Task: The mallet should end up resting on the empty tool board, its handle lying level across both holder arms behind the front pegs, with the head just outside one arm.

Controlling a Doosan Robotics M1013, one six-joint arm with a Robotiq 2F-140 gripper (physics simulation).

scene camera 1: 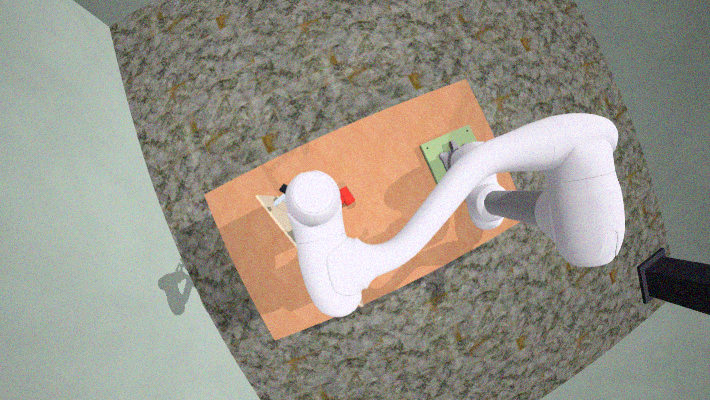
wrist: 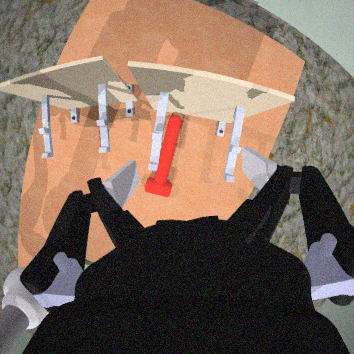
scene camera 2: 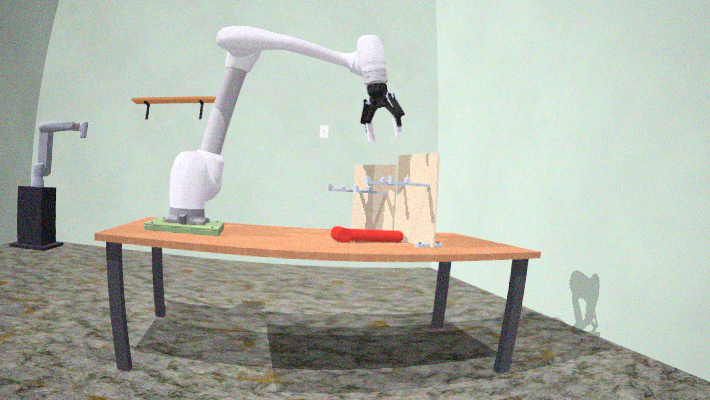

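Pixels of known places: gripper, fingertip midpoint: (wrist: 188,164) (scene camera 2: 385,139); arm's base, link origin: (scene camera 2: 186,222).
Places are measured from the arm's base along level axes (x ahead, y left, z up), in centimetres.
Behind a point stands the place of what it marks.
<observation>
The red mallet (scene camera 1: 347,195) {x 59.6, y -7.6, z 2.5 cm} (scene camera 2: 370,235) {x 70.7, y -7.6, z 0.0 cm} (wrist: 167,150) {x 72.6, y -5.3, z 1.8 cm} lies flat on the table (scene camera 1: 375,150) {x 37.8, y -23.0, z -2.6 cm} (scene camera 2: 280,245) {x 37.9, y -29.5, z -2.6 cm} (wrist: 200,205) {x 59.5, y -24.5, z -2.6 cm}. In the wrist view its handle runs toward the right board (wrist: 215,95) {x 87.1, y -9.2, z 22.7 cm} and its head is nearer me. That board, the nearer one (scene camera 2: 420,210) {x 87.8, y -11.4, z 9.8 cm} in scene camera 2, has two holder arms (wrist: 161,130) {x 76.8, y -2.6, z 19.3 cm} (wrist: 234,145) {x 80.8, y -18.0, z 19.3 cm} with upright pegs. The left board (wrist: 55,87) {x 76.2, y 24.9, z 18.7 cm} also has two arms (wrist: 46,125) {x 66.5, y 25.9, z 15.9 cm} (wrist: 103,117) {x 74.2, y 11.5, z 15.9 cm}. No tool shows on either pair. My gripper (scene camera 2: 384,138) {x 73.9, y -8.7, z 34.5 cm} (wrist: 188,164) {x 73.9, y -8.7, z 34.5 cm} is open and empty, high above the arms. In scene camera 1 my arm mostly hides it.
Both boards stand upright near one end of the table, side by side with feet on its top. My base stands on a green plate (scene camera 1: 432,152) {x 11.5, y -11.0, z 0.0 cm} (scene camera 2: 185,228) {x 2.8, y -17.1, z -0.8 cm} at the other end. A wall shelf (scene camera 2: 172,100) and another robot's black pedestal (scene camera 2: 37,215) are in the background.
</observation>
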